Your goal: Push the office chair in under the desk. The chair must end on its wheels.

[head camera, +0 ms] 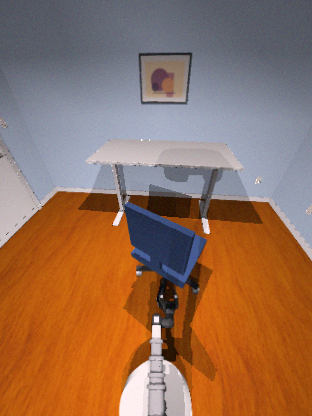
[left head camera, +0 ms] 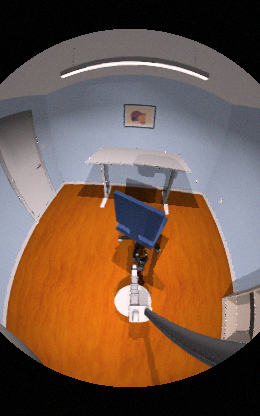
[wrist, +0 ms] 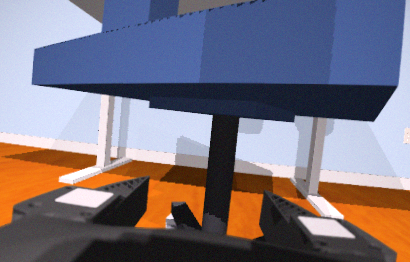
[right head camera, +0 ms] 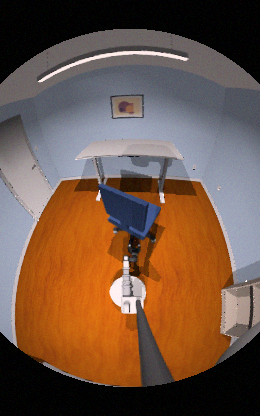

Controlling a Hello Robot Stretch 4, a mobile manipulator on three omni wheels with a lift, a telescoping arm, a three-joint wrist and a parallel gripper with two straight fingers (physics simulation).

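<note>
The blue office chair stands upright on its wheeled base in front of the white desk, apart from it. Its backrest is turned towards me at an angle. In the wrist view the seat spans the top and the black column stands beyond and between my fingers. My gripper is open and low, close behind the chair. Whether it touches the chair is hidden. Part of the chair's base is hidden by the gripper.
The desk's left leg and right leg have feet reaching forward on the floor. The back wall is behind the desk. A door is at the left, and an open shelf unit at the right.
</note>
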